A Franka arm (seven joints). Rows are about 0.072 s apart.
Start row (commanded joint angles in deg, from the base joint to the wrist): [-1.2 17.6 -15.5 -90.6 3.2 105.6 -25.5]
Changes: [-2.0 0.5 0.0 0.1 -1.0 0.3 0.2]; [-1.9 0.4 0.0 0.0 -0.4 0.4 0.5]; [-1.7 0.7 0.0 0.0 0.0 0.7 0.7]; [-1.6 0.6 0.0 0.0 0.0 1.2 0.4]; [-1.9 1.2 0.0 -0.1 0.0 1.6 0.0]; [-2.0 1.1 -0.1 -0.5 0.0 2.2 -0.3]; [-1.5 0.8 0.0 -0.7 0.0 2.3 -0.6]
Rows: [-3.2 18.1 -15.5 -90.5 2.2 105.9 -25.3]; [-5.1 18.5 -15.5 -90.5 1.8 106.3 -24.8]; [-6.8 19.2 -15.5 -90.5 1.8 107.0 -24.1]; [-8.4 19.8 -15.5 -90.5 1.8 108.2 -23.7]; [-10.3 21.0 -15.5 -90.6 1.8 109.8 -23.7]; [-12.3 22.1 -15.6 -91.1 1.8 112.0 -24.0]; [-13.8 22.9 -15.6 -91.8 1.8 114.3 -24.6]
